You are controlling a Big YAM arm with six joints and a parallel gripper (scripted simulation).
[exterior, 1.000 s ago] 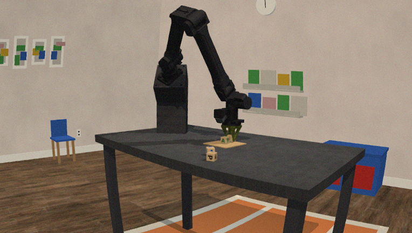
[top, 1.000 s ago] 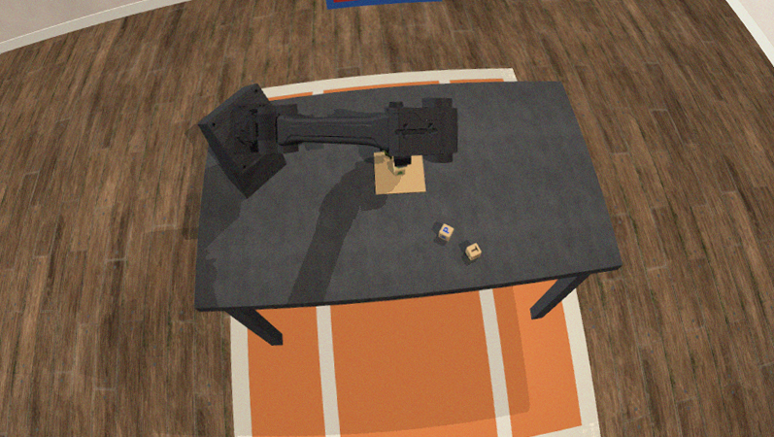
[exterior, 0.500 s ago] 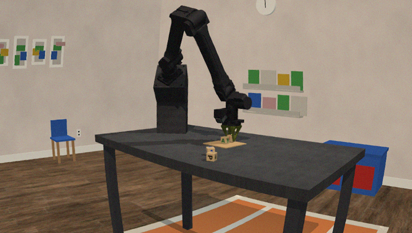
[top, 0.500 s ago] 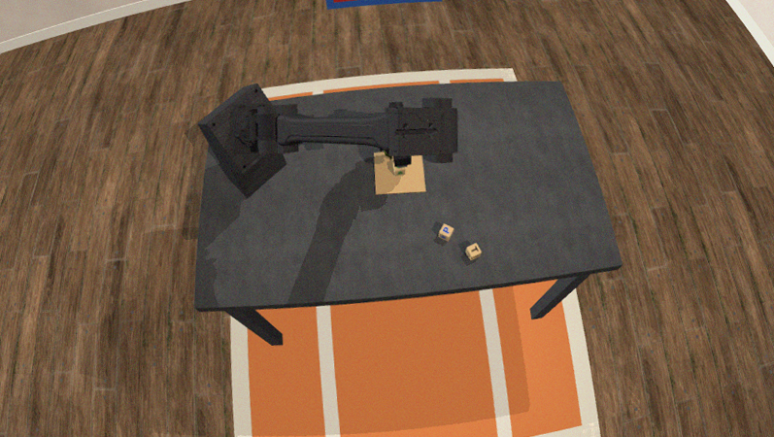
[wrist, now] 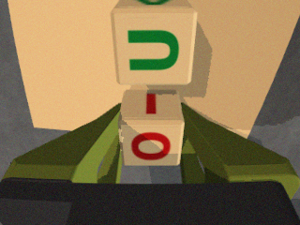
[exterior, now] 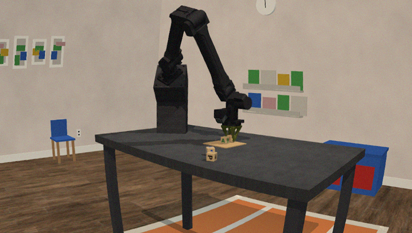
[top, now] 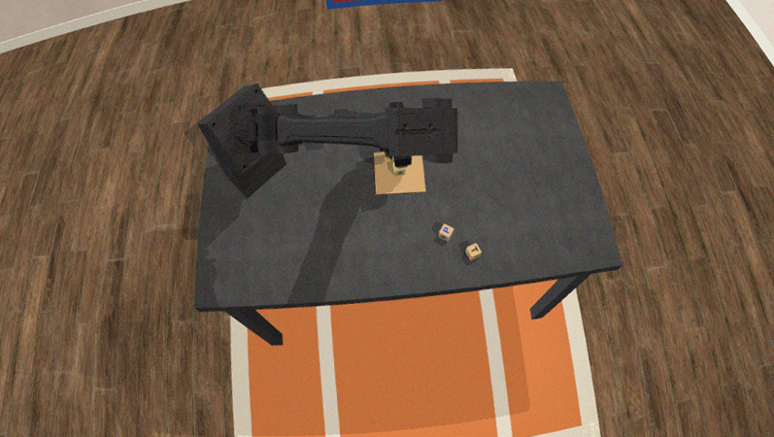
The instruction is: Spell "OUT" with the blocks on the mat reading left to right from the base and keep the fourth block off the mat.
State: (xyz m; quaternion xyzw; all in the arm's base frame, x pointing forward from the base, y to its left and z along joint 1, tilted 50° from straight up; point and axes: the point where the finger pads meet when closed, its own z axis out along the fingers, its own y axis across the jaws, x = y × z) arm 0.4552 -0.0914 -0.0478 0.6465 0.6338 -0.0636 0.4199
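My hand is right at the O block. From my hand the other things lie so: green-lettered block (40 mm to the right, 10 mm behind); P block (270 mm to the right, 30 mm ahead); tan mat (50 mm to the right, 20 mm below, 10 mm behind).
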